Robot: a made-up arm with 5 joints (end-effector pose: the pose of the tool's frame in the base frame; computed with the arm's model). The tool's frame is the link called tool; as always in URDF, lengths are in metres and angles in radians.
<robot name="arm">
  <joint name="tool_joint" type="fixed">
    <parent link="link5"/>
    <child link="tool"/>
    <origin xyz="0 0 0" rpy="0 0 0"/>
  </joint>
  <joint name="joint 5" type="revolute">
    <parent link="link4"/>
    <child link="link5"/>
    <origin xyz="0.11 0.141 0" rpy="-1.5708 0 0"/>
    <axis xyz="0 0 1"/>
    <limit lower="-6.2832" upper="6.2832" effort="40" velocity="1.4"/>
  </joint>
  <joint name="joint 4" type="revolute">
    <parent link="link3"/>
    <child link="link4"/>
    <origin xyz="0.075 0.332 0" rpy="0 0 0"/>
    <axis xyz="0 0 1"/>
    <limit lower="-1.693" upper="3.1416" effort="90" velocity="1.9"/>
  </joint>
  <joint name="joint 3" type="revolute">
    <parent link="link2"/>
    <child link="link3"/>
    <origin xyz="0.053 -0.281 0" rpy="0 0 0"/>
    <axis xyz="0 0 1"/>
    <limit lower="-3.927" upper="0.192" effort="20" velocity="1.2"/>
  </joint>
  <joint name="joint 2" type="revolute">
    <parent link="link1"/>
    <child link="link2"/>
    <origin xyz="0 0 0" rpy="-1.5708 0 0"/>
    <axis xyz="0 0 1"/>
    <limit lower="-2.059" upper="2.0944" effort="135" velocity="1.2"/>
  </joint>
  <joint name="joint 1" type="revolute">
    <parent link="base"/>
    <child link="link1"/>
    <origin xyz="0 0 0.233" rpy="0 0 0"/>
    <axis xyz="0 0 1"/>
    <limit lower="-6.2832" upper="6.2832" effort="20" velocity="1.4"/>
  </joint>
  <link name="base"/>
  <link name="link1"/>
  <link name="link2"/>
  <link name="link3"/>
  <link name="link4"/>
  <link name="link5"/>
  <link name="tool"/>
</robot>
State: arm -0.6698 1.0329 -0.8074 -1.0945 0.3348
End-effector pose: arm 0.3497 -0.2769 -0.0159 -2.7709 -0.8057 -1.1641
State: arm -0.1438 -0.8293 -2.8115 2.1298 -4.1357
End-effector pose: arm -0.2463 0.0357 0.8188 -1.6421 0.5755 -1.7535
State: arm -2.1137 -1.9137 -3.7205 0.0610 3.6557
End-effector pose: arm 0.2231 0.3698 -0.3000 -2.7417 -0.6035 0.3878
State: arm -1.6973 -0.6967 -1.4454 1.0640 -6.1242
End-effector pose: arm -0.0347 -0.2731 0.7554 -2.8548 -1.0551 -2.0241
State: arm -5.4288 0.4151 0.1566 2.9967 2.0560
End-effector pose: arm 0.0023 0.0026 0.3229 -0.3825 0.1943 -0.2689
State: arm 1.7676 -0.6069 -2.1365 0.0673 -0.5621
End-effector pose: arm 0.0180 -0.0904 1.0045 0.2616 -0.3896 -1.9880
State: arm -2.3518 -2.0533 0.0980 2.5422 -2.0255
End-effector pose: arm -0.0138 -0.0139 0.1653 -2.6030 -0.2457 -0.3944
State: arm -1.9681 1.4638 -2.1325 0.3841 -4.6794
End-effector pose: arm -0.2689 -0.6408 -0.1081 -2.8571 0.0093 2.7126
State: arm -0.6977 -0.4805 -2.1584 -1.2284 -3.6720
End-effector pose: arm -0.1261 0.1057 0.8662 0.4219 -0.6095 -1.3626
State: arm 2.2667 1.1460 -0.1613 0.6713 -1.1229
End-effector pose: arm 0.0687 -0.0822 -0.0432 -1.4763 0.4462 -2.4048
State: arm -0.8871 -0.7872 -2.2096 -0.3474 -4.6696
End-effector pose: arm -0.2047 0.2512 0.9242 0.2024 -0.0086 -2.4160
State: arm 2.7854 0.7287 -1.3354 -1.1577 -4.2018
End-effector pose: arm -0.5574 0.2074 0.3124 -1.3497 0.5002 1.3220
